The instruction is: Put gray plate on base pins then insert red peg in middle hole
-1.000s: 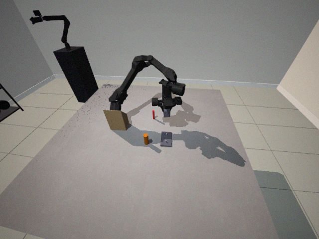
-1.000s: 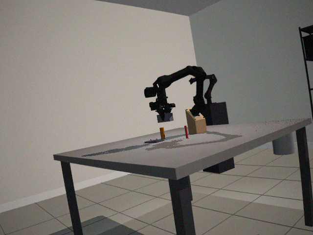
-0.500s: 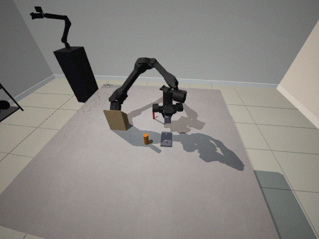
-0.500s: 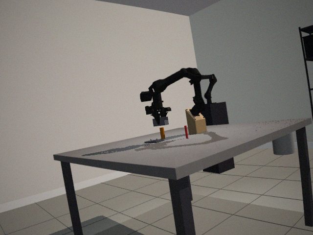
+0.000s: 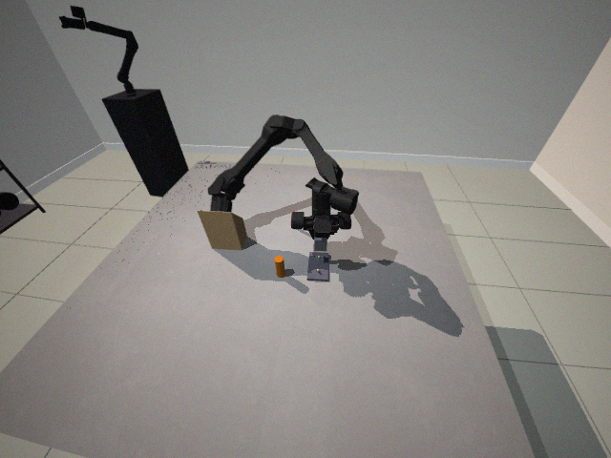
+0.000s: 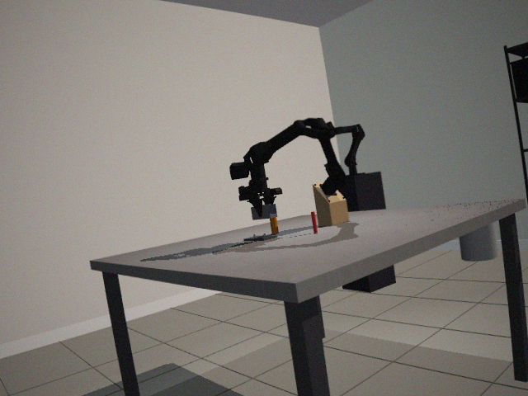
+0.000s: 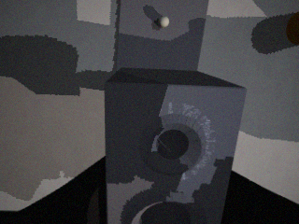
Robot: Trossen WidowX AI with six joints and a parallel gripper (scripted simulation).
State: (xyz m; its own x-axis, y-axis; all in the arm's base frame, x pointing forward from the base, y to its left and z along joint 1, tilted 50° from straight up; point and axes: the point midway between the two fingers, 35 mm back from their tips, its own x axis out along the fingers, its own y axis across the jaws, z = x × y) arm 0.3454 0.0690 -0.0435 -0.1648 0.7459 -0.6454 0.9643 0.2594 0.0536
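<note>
Right now the red peg is 13 cm to the left of my gripper tip, 13 cm behind it and 5 cm below it. The rest, counted from my gripper tip: orange cylinder: 11 cm to the right, 11 cm behind, 5 cm below; then gray plate: 3 cm above.
</note>
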